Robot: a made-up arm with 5 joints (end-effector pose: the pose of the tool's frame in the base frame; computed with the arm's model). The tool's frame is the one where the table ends. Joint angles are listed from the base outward.
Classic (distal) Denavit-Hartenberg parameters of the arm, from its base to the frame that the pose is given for. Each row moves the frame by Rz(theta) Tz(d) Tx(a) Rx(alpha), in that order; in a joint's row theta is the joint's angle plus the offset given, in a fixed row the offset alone. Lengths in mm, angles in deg.
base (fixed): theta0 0, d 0, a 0, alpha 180
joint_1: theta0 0, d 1.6, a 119.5, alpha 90
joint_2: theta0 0, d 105, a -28.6, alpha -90
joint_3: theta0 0, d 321.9, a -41.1, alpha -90
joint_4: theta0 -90, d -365.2, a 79.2, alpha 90
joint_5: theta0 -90, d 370.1, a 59.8, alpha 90
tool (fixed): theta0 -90, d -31.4, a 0, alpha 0
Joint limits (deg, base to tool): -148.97..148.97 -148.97..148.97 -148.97..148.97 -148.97..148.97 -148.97..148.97
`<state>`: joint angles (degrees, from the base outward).
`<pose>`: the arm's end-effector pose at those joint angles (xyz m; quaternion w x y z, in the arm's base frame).
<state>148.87 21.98 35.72 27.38 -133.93</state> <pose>0.4649 -0.4180 -0.4244 0.0662 -0.0426 -0.8681 -0.4901</pose>
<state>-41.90 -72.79 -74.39 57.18 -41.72</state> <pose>0.4283 0.4366 -0.6711 0.0292 0.2053 -0.4153 0.8857</pose>
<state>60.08 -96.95 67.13 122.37 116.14</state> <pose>0.3105 -0.5629 0.4226 0.6939 -0.1717 0.0499 0.6975</pose>
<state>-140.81 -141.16 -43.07 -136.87 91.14</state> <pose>-0.4500 -0.2005 -0.1254 0.3667 -0.4426 -0.7259 0.3777</pose>
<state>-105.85 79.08 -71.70 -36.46 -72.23</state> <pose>0.1300 -0.0741 0.4979 0.1057 -0.4413 0.8683 0.2006</pose>
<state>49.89 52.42 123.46 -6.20 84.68</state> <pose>0.2610 0.1121 -0.6466 0.1210 0.1815 -0.8752 0.4319</pose>
